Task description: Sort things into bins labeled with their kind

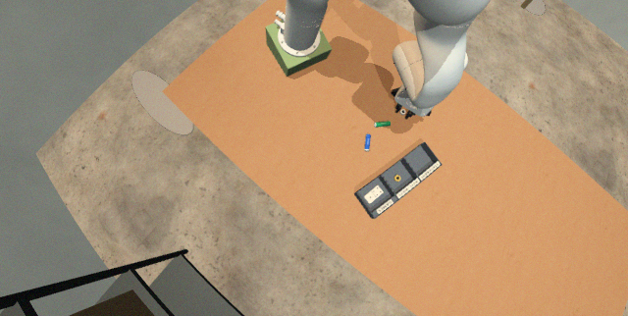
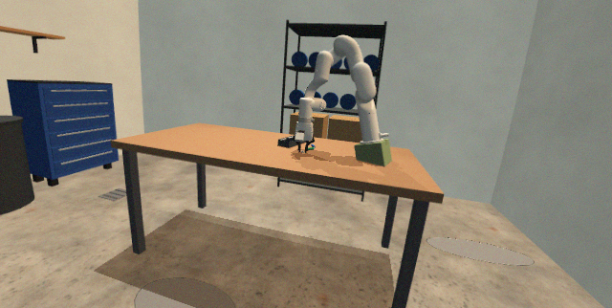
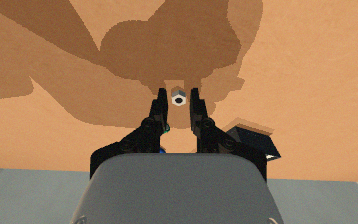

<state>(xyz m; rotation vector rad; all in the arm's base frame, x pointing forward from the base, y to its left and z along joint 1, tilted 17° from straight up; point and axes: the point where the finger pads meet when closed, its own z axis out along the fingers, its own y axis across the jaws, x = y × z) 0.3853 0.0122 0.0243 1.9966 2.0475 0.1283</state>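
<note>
The metal nut is 2 cm below my hand. Round my hand: blue battery 5 cm behind, 15 cm to the right, 2 cm below; green battery 4 cm behind, 8 cm to the right, 2 cm below; brass nut 8 cm ahead, 20 cm to the right, 1 cm below.
</note>
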